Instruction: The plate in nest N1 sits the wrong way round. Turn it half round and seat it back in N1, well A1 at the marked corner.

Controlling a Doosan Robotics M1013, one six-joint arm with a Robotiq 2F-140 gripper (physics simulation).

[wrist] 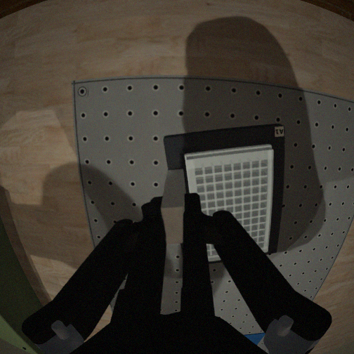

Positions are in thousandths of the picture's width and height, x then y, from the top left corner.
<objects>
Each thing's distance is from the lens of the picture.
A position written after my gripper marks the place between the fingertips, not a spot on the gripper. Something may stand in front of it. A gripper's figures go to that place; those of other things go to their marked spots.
my gripper (499,518): 0.22 m
white well plate (674,507): 0.22 m
</objects>
